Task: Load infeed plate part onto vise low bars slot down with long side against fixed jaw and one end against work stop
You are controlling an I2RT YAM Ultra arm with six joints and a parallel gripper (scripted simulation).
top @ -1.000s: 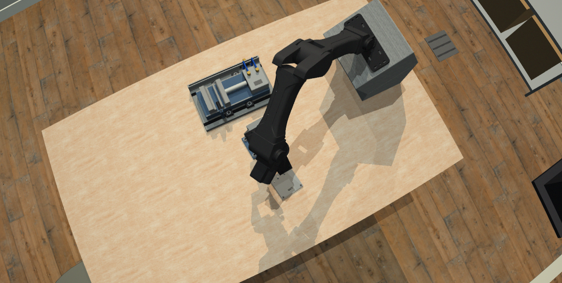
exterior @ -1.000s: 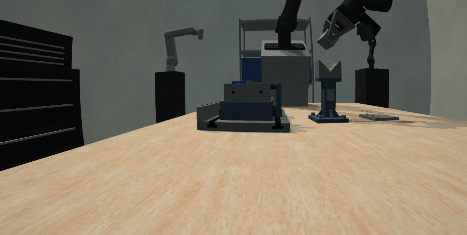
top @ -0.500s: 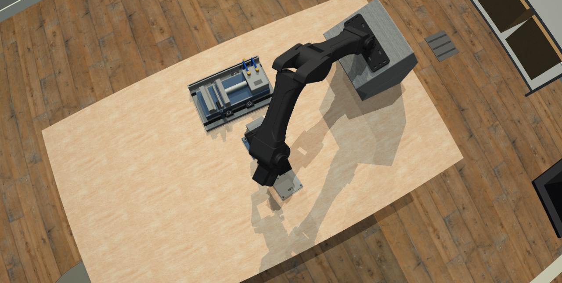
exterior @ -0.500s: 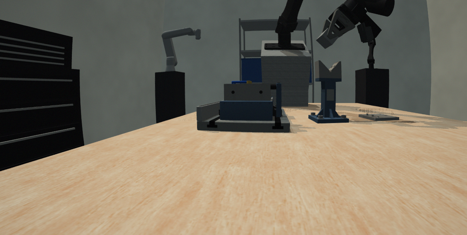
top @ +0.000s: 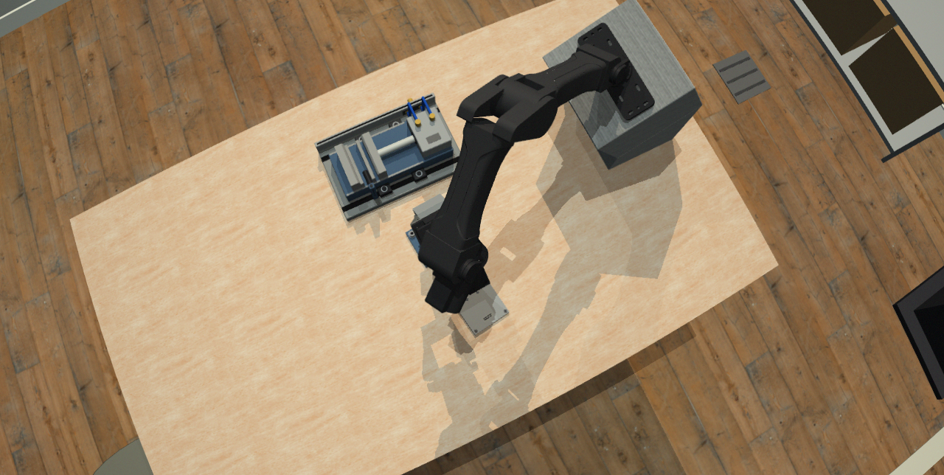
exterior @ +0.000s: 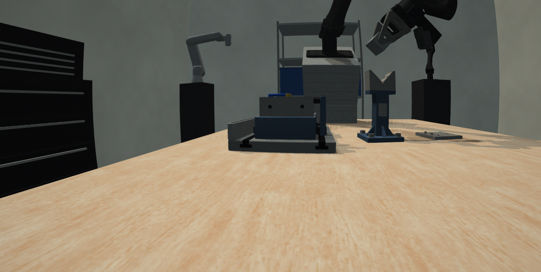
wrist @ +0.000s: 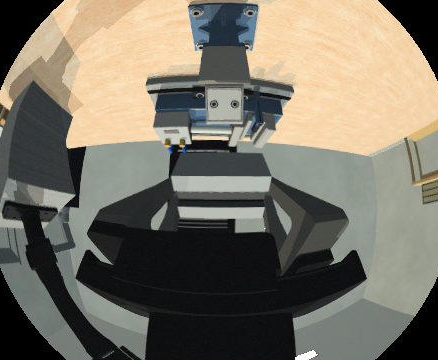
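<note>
Now: the part 10 mm to the left of my hand. Also, from my hand: work stop rod (80 mm ahead, 160 mm to the right, 140 mm below); then air cylinder (80 mm behind, 210 mm to the right, 150 mm below); then fixed jaw (110 mm ahead, 210 mm to the right, 150 mm below).
</note>
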